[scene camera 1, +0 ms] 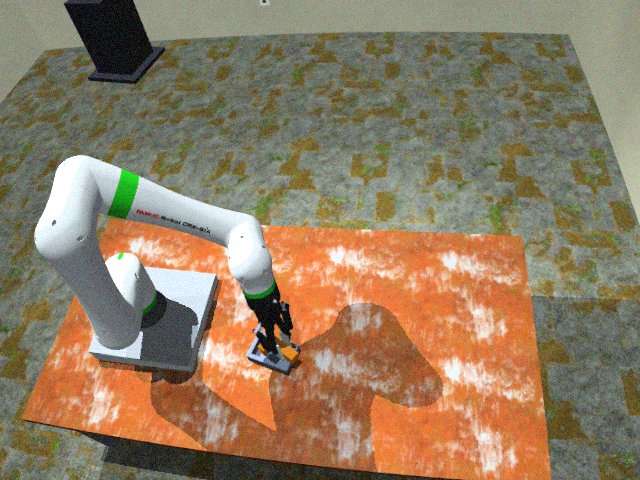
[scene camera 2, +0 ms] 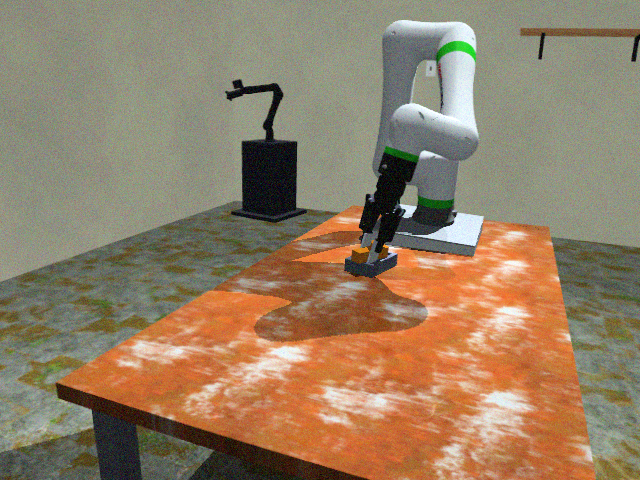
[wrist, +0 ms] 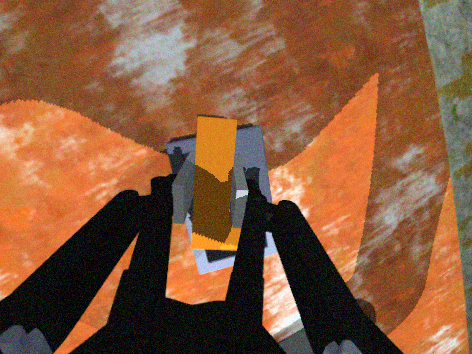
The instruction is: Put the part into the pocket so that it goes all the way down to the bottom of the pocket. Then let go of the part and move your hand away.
Scene:
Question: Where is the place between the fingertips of my gripper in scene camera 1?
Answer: At 284, 353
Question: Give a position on an orange part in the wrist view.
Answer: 212, 228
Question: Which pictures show my gripper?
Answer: Scene camera 1, scene camera 2 and the wrist view: all of them.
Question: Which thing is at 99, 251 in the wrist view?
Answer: My gripper.

